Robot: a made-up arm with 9 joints. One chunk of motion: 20 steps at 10 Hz.
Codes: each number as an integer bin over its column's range. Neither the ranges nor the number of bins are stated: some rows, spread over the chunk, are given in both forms.
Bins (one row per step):
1: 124 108 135 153 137 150 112 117 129
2: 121 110 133 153 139 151 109 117 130
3: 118 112 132 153 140 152 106 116 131
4: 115 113 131 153 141 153 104 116 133
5: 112 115 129 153 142 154 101 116 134
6: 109 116 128 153 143 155 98 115 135
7: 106 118 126 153 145 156 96 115 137
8: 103 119 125 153 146 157 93 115 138
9: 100 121 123 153 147 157 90 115 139
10: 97 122 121 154 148 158 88 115 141
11: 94 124 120 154 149 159 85 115 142
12: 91 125 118 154 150 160 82 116 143
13: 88 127 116 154 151 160 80 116 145
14: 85 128 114 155 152 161 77 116 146
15: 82 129 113 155 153 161 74 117 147
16: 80 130 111 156 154 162 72 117 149
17: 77 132 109 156 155 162 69 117 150
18: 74 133 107 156 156 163 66 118 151
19: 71 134 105 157 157 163 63 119 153
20: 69 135 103 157 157 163 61 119 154
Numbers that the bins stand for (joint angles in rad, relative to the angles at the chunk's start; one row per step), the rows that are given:
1: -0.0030 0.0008 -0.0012 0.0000 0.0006 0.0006 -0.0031 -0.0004 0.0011
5: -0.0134 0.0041 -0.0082 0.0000 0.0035 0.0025 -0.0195 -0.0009 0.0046
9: -0.0237 0.0069 -0.0153 0.0000 0.0065 0.0039 -0.0359 -0.0014 0.0081
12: -0.0315 0.0088 -0.0212 0.0004 0.0082 0.0053 -0.0478 -0.0009 0.0109
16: -0.0410 0.0112 -0.0294 0.0012 0.0106 0.0062 -0.0627 -0.0004 0.0152
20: -0.0505 0.0135 -0.0388 0.0016 0.0124 0.0067 -0.0791 0.0007 0.0187
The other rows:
2: -0.0056 0.0018 -0.0035 0.0000 0.0018 0.0011 -0.0076 -0.0004 0.0018
3: -0.0082 0.0027 -0.0047 0.0000 0.0024 0.0015 -0.0120 -0.0009 0.0025
4: -0.0108 0.0032 -0.0059 0.0000 0.0029 0.0020 -0.0150 -0.0009 0.0039
6: -0.0160 0.0046 -0.0094 0.0000 0.0041 0.0029 -0.0240 -0.0014 0.0053
7: -0.0185 0.0055 -0.0118 0.0000 0.0053 0.0034 -0.0269 -0.0014 0.0067
8: -0.0211 0.0060 -0.0129 0.0000 0.0059 0.0039 -0.0314 -0.0014 0.0074
10: -0.0263 0.0074 -0.0176 0.0004 0.0071 0.0044 -0.0389 -0.0014 0.0095
11: -0.0289 0.0084 -0.0188 0.0004 0.0076 0.0048 -0.0433 -0.0014 0.0102
13: -0.0341 0.0098 -0.0235 0.0004 0.0088 0.0053 -0.0508 -0.0009 0.0124
14: -0.0367 0.0102 -0.0259 0.0008 0.0094 0.0058 -0.0553 -0.0009 0.0131
15: -0.0393 0.0107 -0.0271 0.0008 0.0100 0.0058 -0.0597 -0.0004 0.0138
17: -0.0436 0.0121 -0.0318 0.0012 0.0112 0.0062 -0.0672 -0.0004 0.0159
18: -0.0462 0.0126 -0.0341 0.0012 0.0118 0.0067 -0.0716 0.0002 0.0166
19: -0.0487 0.0131 -0.0365 0.0016 0.0124 0.0067 -0.0761 0.0007 0.0180

